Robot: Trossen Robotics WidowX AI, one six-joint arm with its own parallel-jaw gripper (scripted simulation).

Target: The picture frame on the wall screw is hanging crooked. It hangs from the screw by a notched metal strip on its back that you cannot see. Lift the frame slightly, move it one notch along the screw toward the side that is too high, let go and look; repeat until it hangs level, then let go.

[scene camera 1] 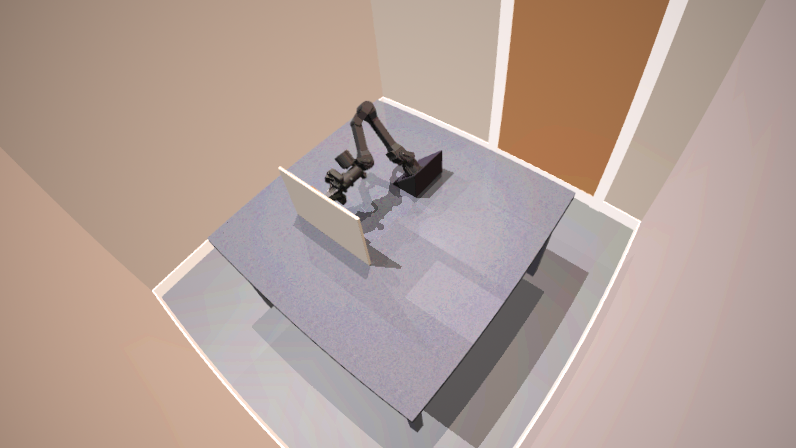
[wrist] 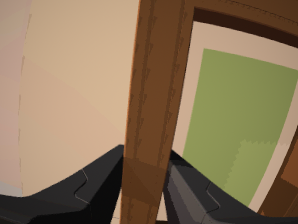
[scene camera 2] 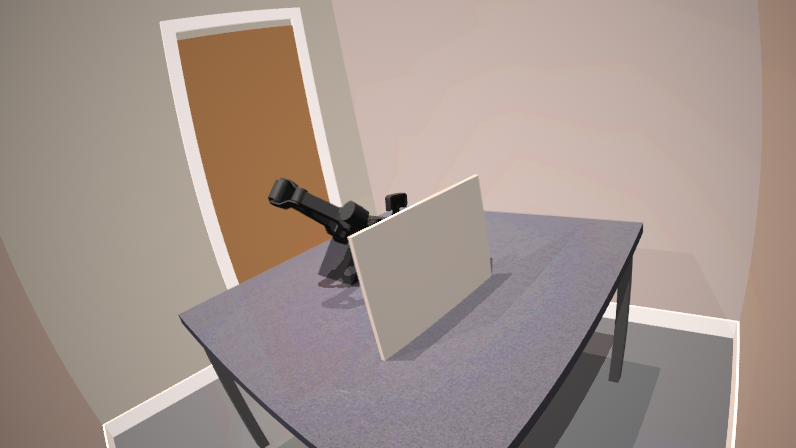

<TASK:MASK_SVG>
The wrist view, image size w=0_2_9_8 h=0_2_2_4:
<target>my gripper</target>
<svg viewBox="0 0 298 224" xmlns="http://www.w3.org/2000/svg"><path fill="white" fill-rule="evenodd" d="M172 149L168 175L165 177L164 188L162 188L168 224L298 224L298 217L266 217L247 208L245 204L235 200L227 192L223 192L223 189L218 188L217 184L214 185L212 180L206 179L204 173L198 172L192 164L182 159ZM124 145L116 145L116 147L100 156L100 159L93 160L86 167L82 167L80 171L74 172L72 176L67 177L63 181L60 180L57 184L48 186L47 189L31 194L31 196L13 197L7 196L7 194L5 196L0 194L0 224L110 224L118 197L120 197L118 193L121 190L122 169L124 169L124 157L122 157L124 156Z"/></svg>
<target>brown wooden picture frame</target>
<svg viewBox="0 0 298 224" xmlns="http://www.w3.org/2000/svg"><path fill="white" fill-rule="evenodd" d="M140 0L140 3L138 3L136 39L134 39L132 68L130 68L128 112L126 112L124 156L122 156L124 157L124 169L122 169L120 220L118 220L120 224L168 224L162 188L164 188L165 177L168 175L172 149L182 159L192 164L198 172L204 173L206 179L212 180L212 183L214 185L217 184L218 188L223 189L223 192L227 192L229 196L242 202L242 204L245 204L247 208L254 210L254 212L266 217L298 217L298 0Z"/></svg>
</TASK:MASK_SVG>
